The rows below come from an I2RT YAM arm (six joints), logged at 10 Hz.
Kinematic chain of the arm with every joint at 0, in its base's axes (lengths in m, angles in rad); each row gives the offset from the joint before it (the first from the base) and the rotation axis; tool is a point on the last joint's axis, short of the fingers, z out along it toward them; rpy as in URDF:
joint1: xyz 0 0 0.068 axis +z
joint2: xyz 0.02 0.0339 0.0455 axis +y
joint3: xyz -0.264 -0.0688 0 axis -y
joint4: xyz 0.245 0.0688 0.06 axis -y
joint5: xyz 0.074 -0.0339 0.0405 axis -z
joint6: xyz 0.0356 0 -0.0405 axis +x
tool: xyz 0 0 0 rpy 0 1.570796 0
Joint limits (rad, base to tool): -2.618..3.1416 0..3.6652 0..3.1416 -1.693..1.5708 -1.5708..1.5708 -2.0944..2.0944
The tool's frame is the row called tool.
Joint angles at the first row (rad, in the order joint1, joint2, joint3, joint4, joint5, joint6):
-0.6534, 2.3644, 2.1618, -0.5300, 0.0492, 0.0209
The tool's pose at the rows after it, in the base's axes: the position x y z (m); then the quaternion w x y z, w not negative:
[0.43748 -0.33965 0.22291 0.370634 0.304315 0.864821 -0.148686]
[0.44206 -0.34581 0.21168 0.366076 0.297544 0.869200 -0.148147]
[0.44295 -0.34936 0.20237 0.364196 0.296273 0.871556 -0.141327]
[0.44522 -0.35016 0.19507 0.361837 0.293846 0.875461 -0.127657]
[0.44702 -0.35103 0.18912 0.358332 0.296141 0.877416 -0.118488]
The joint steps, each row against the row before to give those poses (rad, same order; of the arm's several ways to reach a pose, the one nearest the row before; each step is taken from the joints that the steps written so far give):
-0.0038, 0.0767, 0.0945, -0.0353, -0.0033, -0.0214
-0.0042, 0.0489, 0.0472, -0.0077, -0.0075, -0.0178
-0.0050, 0.0213, 0.0051, 0.0074, -0.0158, -0.0023
-0.0002, 0.0220, 0.0163, -0.0093, -0.0252, 0.0027
0.0000, 0.0202, 0.0183, -0.0117, -0.0126, 0.0085

